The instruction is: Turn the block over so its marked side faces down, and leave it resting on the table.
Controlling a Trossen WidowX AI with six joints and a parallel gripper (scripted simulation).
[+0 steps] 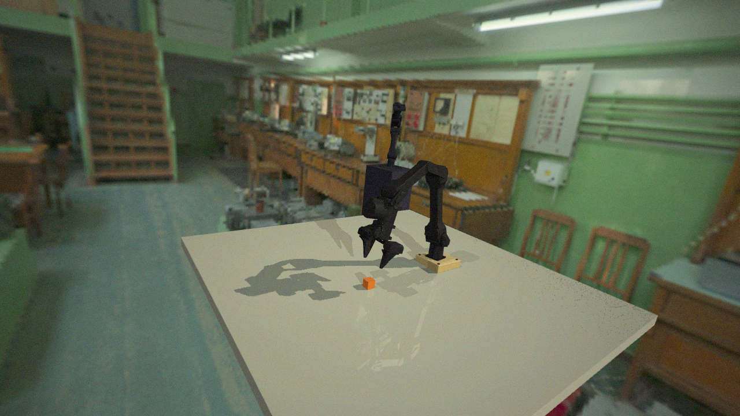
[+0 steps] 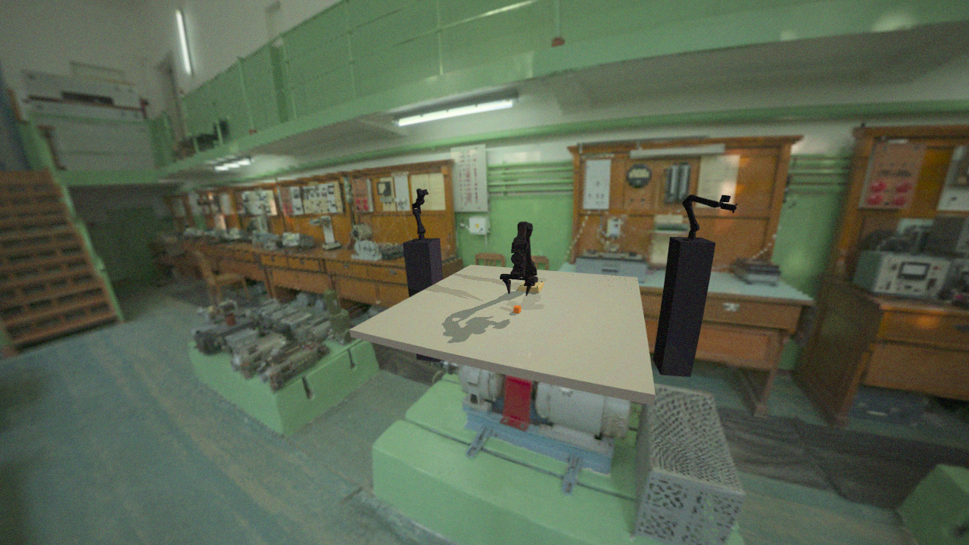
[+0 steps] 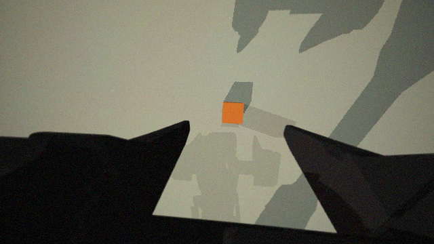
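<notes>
Now: the orange block 80 mm below my gripper tip.
</notes>
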